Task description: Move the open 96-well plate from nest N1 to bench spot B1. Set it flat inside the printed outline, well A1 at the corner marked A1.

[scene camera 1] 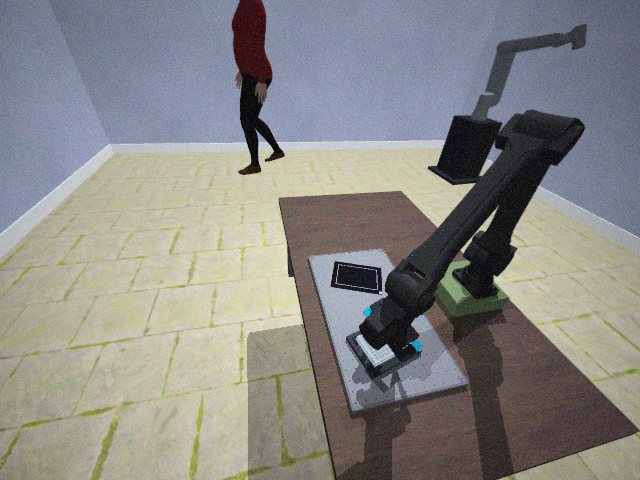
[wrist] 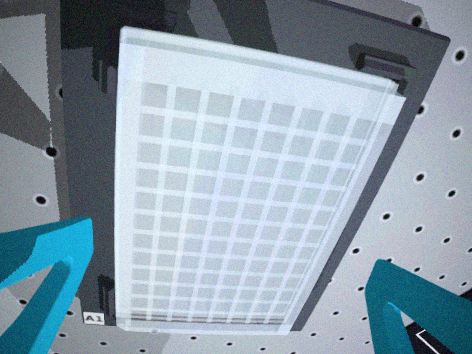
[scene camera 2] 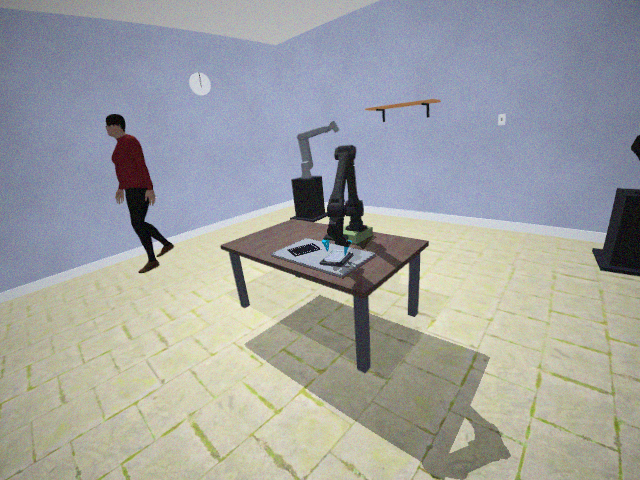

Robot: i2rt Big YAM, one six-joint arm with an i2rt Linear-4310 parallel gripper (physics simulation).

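Pixels of known places: gripper, fingertip midpoint: (wrist: 232, 256) (scene camera 2: 336, 253); arm's base, origin of the base link: (scene camera 1: 473, 283) (scene camera 2: 356, 228).
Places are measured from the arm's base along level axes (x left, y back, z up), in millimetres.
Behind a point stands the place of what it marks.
Note:
The white 96-well plate (scene camera 1: 373, 352) {x 121, y -422, z -17 mm} (scene camera 2: 336, 256) {x 112, y -397, z -14 mm} (wrist: 225, 175) {x 111, y -403, z -15 mm} sits in the dark nest (scene camera 1: 361, 360) {x 127, y -456, z -30 mm} (wrist: 92, 175) {x 152, y -380, z -28 mm}. In the wrist view the nest's A1 label (wrist: 93, 318) {x 140, y -293, z -28 mm} is at the plate's lower left corner. My gripper (scene camera 1: 391, 329) {x 101, y -381, z -3 mm} (scene camera 2: 337, 248) {x 101, y -381, z -3 mm} (wrist: 232, 256) {x 101, y -381, z -3 mm} is open and empty, close above the plate, its blue fingers toward either side of the plate's A1 end. The black spot with a white printed outline (scene camera 1: 356, 277) {x -153, y -346, z -38 mm} (scene camera 2: 303, 249) {x -158, y -346, z -39 mm} lies farther along the board; a small white mark (scene camera 1: 380, 292) {x -69, y -297, z -37 mm} is at one corner. The arm hides part of the plate in scene camera 1.
The grey perforated board (scene camera 1: 343, 317) {x -12, y -449, z -40 mm} (scene camera 2: 281, 253) {x -242, y -446, z -40 mm} lies on the brown table (scene camera 1: 341, 222) {x -505, y -264, z -53 mm} (scene camera 2: 258, 240) {x -592, y -320, z -53 mm}. The arm stands on a green block (scene camera 1: 465, 304) {x 64, y -88, z -3 mm} (scene camera 2: 361, 236) {x 71, y -62, z -22 mm}. A person in red (scene camera 1: 251, 46) (scene camera 2: 131, 160) and another arm on a black pedestal (scene camera 1: 467, 147) (scene camera 2: 308, 197) are beyond the table.

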